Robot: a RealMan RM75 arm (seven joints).
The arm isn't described. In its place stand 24 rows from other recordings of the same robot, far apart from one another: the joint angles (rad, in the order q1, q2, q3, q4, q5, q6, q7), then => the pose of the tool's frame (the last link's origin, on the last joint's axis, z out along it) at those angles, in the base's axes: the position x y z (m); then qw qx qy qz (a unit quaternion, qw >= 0).
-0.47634 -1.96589 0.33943 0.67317 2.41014 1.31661 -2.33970 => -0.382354 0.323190 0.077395 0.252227 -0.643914 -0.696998 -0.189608
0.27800 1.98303 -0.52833 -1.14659 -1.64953 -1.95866 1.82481 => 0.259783 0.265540 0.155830 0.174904 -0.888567 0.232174 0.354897
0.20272 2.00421 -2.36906 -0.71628 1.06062 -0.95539 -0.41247 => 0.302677 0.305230 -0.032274 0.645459 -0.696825 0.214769 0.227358
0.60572 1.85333 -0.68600 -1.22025 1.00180 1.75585 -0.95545 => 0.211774 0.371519 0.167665 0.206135 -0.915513 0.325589 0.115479
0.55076 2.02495 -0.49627 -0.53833 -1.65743 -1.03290 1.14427 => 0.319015 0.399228 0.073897 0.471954 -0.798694 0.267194 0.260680
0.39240 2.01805 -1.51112 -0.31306 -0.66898 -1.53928 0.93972 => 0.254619 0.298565 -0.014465 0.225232 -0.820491 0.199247 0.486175
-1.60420 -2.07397 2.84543 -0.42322 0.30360 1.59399 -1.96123 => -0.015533 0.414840 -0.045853 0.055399 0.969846 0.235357 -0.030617
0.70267 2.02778 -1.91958 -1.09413 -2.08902 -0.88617 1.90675 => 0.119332 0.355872 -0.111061 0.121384 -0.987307 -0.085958 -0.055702
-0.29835 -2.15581 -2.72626 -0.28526 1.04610 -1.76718 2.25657 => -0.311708 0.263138 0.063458 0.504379 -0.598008 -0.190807 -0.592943
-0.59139 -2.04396 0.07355 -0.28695 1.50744 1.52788 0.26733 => -0.242831 0.330920 -0.027772 0.598221 -0.723925 0.021414 -0.342938
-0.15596 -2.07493 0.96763 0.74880 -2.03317 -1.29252 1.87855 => -0.314275 0.299920 0.066341 0.394892 -0.762660 -0.286764 -0.424471
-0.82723 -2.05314 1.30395 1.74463 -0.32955 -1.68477 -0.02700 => -0.056085 0.384139 0.085897 0.384442 -0.827785 -0.406868 0.037868
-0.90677 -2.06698 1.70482 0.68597 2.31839 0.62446 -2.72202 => -0.150623 0.440757 -0.091962 0.302275 -0.895987 -0.324847 0.017669
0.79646 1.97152 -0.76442 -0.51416 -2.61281 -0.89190 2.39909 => 0.305120 0.433155 0.026205 0.334510 -0.778556 0.530903 -0.009766
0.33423 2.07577 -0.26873 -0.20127 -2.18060 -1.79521 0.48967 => 0.303459 0.210690 -0.038675 0.210733 -0.901712 0.060004 0.372701
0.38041 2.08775 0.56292 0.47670 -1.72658 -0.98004 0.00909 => 0.312005 0.318386 -0.064464 0.589303 -0.626420 0.401251 0.315146
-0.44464 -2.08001 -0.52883 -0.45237 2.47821 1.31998 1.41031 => -0.202169 0.293754 -0.086280 0.596318 -0.636011 0.486666 -0.055241
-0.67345 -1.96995 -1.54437 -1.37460 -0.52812 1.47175 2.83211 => -0.158904 0.374759 0.005565 0.297042 -0.751169 -0.577391 0.118873
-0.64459 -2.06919 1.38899 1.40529 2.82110 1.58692 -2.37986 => -0.181267 0.370855 0.027116 0.227441 -0.912427 -0.200713 0.274704
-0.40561 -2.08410 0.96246 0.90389 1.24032 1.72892 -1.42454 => -0.176920 0.316572 0.067029 0.126573 -0.851263 -0.070278 -0.504373
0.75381 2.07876 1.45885 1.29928 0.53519 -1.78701 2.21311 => 0.147293 0.318234 -0.040028 0.015336 0.936396 -0.034347 0.348924
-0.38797 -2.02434 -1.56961 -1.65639 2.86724 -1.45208 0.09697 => -0.205130 0.340882 0.041676 0.377567 -0.804454 -0.424600 0.173241
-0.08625 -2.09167 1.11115 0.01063 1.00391 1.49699 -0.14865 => -0.364040 0.156898 -0.059866 0.445121 -0.844654 -0.165212 -0.247250
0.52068 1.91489 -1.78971 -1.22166 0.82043 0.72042 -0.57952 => 0.183284 0.399250 -0.023569 0.327083 -0.920194 0.214628 -0.013988
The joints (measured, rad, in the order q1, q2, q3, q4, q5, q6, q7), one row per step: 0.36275, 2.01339, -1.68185, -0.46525, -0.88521, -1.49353, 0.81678; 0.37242, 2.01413, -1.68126, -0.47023, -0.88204, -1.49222, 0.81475; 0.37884, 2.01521, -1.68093, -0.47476, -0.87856, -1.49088, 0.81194; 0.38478, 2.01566, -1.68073, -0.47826, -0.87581, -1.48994, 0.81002; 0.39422, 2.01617, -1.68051, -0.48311, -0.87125, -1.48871, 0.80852; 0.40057, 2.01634, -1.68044, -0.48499, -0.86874, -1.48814, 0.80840; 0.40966, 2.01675, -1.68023, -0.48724, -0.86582, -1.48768, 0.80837; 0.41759, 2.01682, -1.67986, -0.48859, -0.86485, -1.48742, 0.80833; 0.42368, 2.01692, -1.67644, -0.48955, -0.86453, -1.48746, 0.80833; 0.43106, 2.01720, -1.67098, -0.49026, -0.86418, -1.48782, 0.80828; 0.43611, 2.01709, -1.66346, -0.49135, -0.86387, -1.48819, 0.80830; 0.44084, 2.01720, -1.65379, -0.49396, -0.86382, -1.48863, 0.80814; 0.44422, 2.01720, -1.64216, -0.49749, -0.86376, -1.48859, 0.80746; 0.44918, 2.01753, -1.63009, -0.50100, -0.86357, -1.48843, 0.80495; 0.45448, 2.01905, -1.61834, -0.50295, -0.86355, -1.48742, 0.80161; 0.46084, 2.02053, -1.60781, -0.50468, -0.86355, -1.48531, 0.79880; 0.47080, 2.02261, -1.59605, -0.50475, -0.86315, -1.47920, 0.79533; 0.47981, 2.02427, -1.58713, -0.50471, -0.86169, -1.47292, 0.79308
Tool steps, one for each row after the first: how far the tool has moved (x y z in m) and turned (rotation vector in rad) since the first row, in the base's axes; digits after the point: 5 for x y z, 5 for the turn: -0.00392, 0.00314, 0.00039, 0.00569, 0.00293, 0.01302; -0.00699, 0.00539, 0.00064, 0.01160, 0.00600, 0.02284; -0.00956, 0.00736, 0.00096, 0.01605, 0.00821, 0.03130; -0.01350, 0.01039, 0.00151, 0.02177, 0.01212, 0.04320; -0.01582, 0.01223, 0.00179, 0.02407, 0.01424, 0.04982; -0.01910, 0.01469, 0.00210, 0.02661, 0.01718, 0.05928; -0.02169, 0.01667, 0.00230, 0.02795, 0.01836, 0.06770; -0.02364, 0.01856, 0.00290, 0.03122, 0.02020, 0.07307; -0.02597, 0.02094, 0.00378, 0.03597, 0.02308, 0.07886; -0.02758, 0.02318, 0.00512, 0.04266, 0.02639, 0.08176; -0.02946, 0.02568, 0.00684, 0.05155, 0.03086, 0.08506; -0.03104, 0.02828, 0.00896, 0.06302, 0.03566, 0.08701; -0.03317, 0.03123, 0.01109, 0.07613, 0.04048, 0.09134; -0.03528, 0.03401, 0.01264, 0.08874, 0.04501, 0.09468; -0.03759, 0.03691, 0.01395, 0.10021, 0.04853, 0.09829; -0.04048, 0.04096, 0.01500, 0.11381, 0.05038, 0.10088; -0.04308, 0.04455, 0.01583, 0.12486, 0.05191, 0.10227
